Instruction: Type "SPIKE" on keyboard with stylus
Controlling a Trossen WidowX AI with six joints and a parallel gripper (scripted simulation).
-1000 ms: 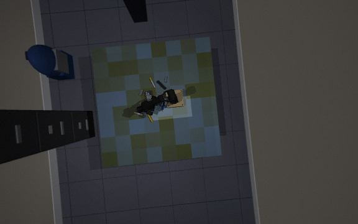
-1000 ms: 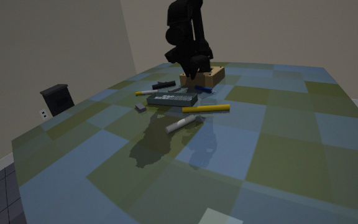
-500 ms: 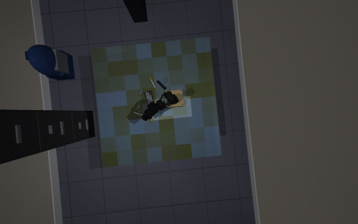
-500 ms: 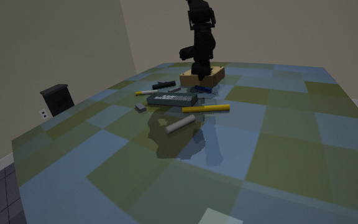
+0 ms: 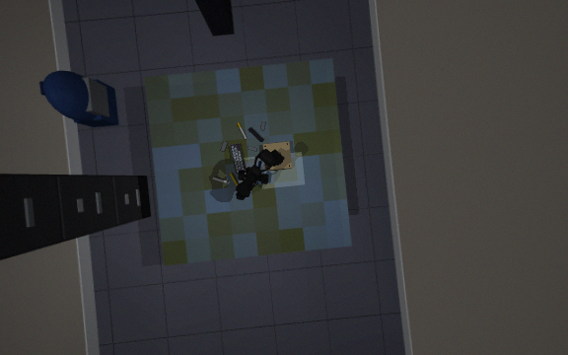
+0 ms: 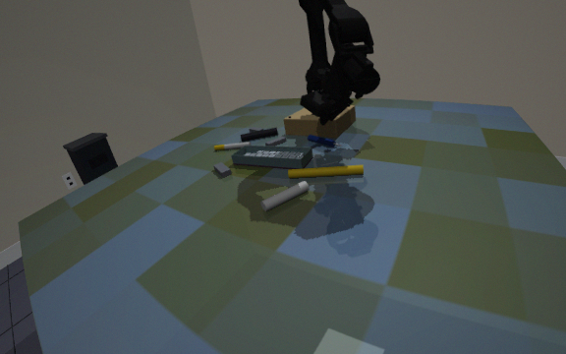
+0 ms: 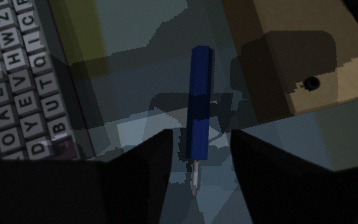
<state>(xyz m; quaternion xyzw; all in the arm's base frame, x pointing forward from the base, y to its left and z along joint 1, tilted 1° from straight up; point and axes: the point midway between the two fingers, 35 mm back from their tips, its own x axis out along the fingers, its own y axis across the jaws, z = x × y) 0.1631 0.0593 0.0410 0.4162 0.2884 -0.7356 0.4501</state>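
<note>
Right now the blue stylus is 6 cm below my gripper tip. Also, from my gripper tip: yellow cylinder (16 cm ahead, 3 cm to the left, 6 cm below); then grey stylus tip (1 cm ahead, 3 cm to the left, 6 cm below); then black cylinder (6 cm behind, 24 cm to the right, 5 cm below).
</note>
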